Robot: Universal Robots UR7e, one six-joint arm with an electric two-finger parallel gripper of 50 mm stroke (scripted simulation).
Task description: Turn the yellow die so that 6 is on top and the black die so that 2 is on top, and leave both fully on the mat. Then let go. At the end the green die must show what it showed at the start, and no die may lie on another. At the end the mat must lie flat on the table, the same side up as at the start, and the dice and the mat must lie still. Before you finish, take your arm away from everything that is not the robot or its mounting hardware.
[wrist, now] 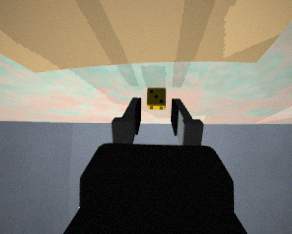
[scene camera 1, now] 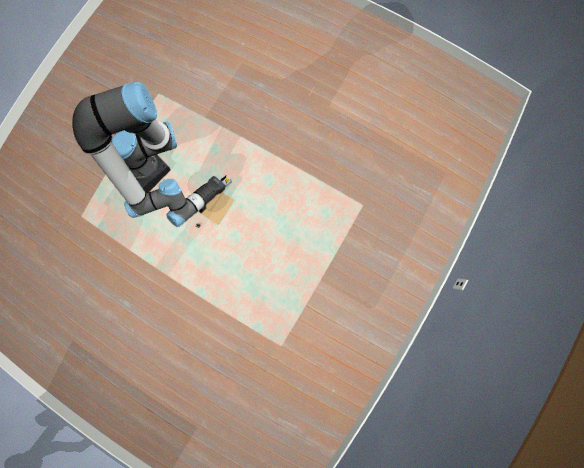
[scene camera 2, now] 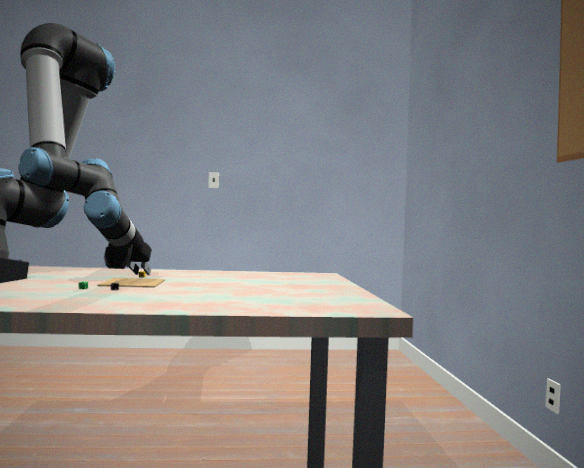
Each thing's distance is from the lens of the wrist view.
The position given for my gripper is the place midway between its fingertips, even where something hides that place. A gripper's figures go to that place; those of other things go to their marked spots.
my gripper (wrist: 156, 109): 16 cm
tan mat (wrist: 43, 43): 10 cm
